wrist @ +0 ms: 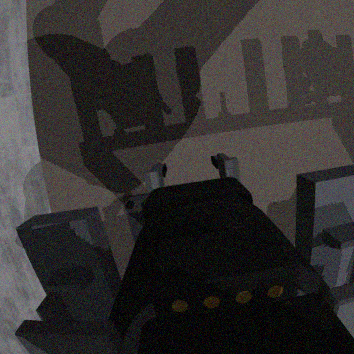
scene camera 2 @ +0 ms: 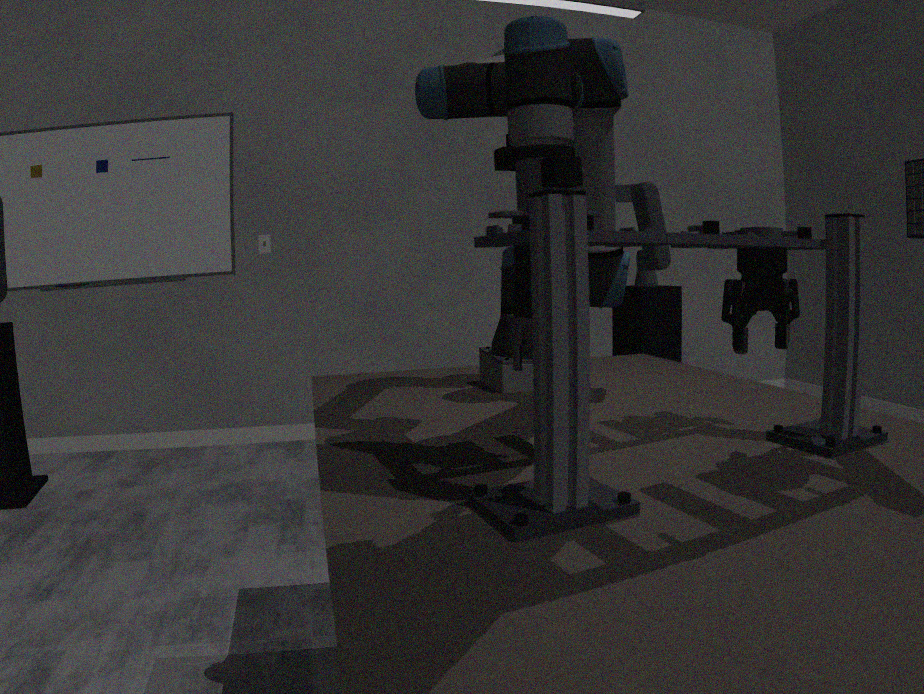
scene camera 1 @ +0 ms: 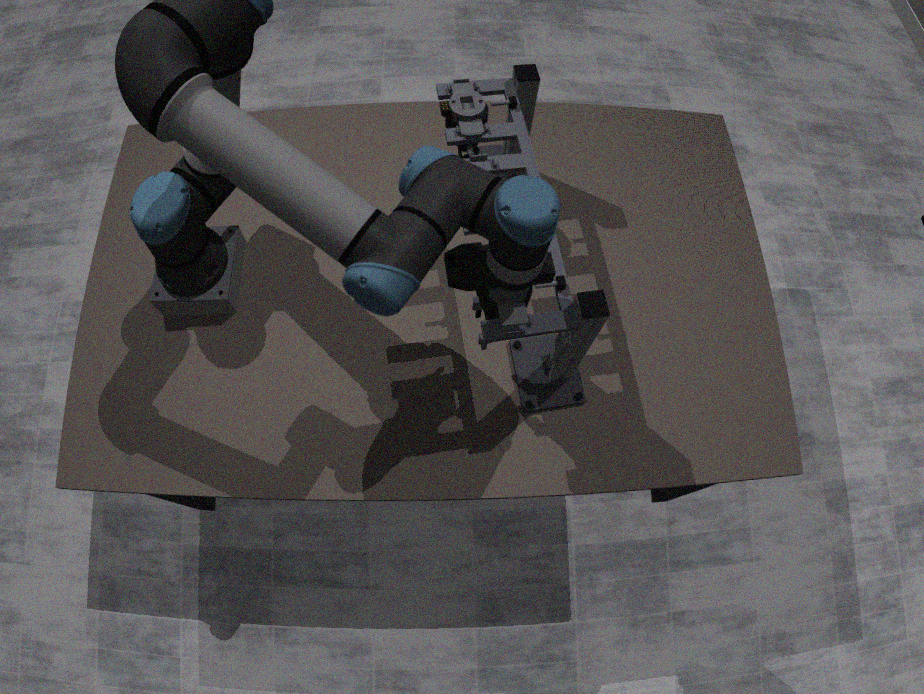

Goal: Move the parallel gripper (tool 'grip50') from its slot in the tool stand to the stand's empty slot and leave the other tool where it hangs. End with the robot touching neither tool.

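Frame: origin at the arm's base, x ahead, y left, z up, level; centimetres.
Seen in the pictures: arm's base, origin of the base link: (scene camera 2: 527,352) (scene camera 1: 192,263).
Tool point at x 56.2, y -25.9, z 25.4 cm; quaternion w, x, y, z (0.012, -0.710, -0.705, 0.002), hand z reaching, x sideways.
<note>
Offsets run from my tool point to a thing's middle. "spot": to the spot under its first point.
The parallel gripper (wrist: 191,166) is on the arm's wrist, with its two fingers apart and no object between them. In scene camera 1 it is below the wrist at the stand's near-end slot, beside the end fork arm (scene camera 1: 537,327), mostly hidden by the wrist. In scene camera 2 the near post hides most of it; a thin plate {dx -0.1, dy -4.6, dz -1.6 cm} (scene camera 2: 507,214) shows a little above the fork level. Whether it touches the forks is unclear. The other tool, the dark adaptive gripper (scene camera 2: 760,280) (scene camera 1: 468,104), hangs in the stand's far-end slot, away from the arm.
The stand has a near post (scene camera 2: 556,336) (scene camera 1: 592,303) and a far post (scene camera 2: 841,321) (scene camera 1: 525,73), joined by a rail (scene camera 2: 679,239). In the wrist view, stand parts (wrist: 65,250) (wrist: 305,215) flank the tool. The near post's bolted foot {spot: dx +9.0, dy -9.2, dz -30.8 cm} (scene camera 1: 549,392) stands on the table.
</note>
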